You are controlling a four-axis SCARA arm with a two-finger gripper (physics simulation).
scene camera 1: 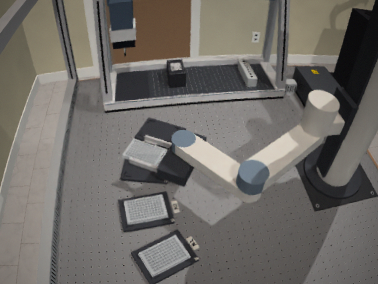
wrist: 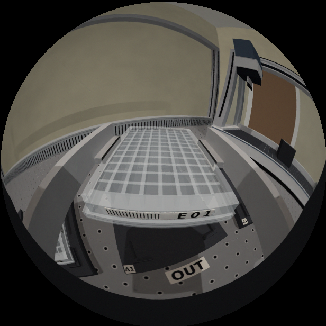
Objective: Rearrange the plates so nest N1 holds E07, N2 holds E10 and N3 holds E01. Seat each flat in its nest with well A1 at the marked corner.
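Seen in the pictures: gripper, fingertip midpoint: [scene camera 1: 137, 148]; arm's base, origin of the base link: [scene camera 1: 332, 174].
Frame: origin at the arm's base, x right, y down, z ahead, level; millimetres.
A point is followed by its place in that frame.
My gripper [scene camera 1: 146, 153] [wrist: 159, 131] is shut on clear plate E01 [scene camera 1: 141, 151] {x 126, y -102, z 699 mm} [wrist: 155, 172], its label facing the wrist camera. It holds the plate level above the dark OUT nest [scene camera 1: 131, 173] {x 100, y -25, z 743 mm} [wrist: 165, 242], turned slightly relative to it. The OUT nest's visible part is bare. Nest N3 [scene camera 1: 150, 127] {x 319, y -25, z 661 mm} lies behind, partly hidden by the gripper; its visible part is bare. Nest N2 [scene camera 1: 123, 214] {x -64, y -25, z 777 mm} holds a white plate [scene camera 1: 145, 209] {x -60, y -39, z 705 mm}. Nest N1 [scene camera 1: 146, 269] {x -260, y -31, z 717 mm}, nearest the camera, holds another white plate [scene camera 1: 164, 255] {x -226, y -38, z 664 mm}. Their plate labels are unreadable, so E07 and E10 cannot be told apart.
A framed deck [scene camera 1: 195, 101] {x 449, y -29, z 463 mm} stands at the back with a black box [scene camera 1: 176, 75] {x 515, y -125, z 535 mm} and a white strip [scene camera 1: 247, 73] {x 526, y -107, z 218 mm} on it. A blue and white tool head [scene camera 1: 122, 25] {x 465, y -407, z 736 mm} [wrist: 247, 57] hangs over its left part. The arm's column base [scene camera 1: 332, 175] {x -53, y -69, z 53 mm} is at the right.
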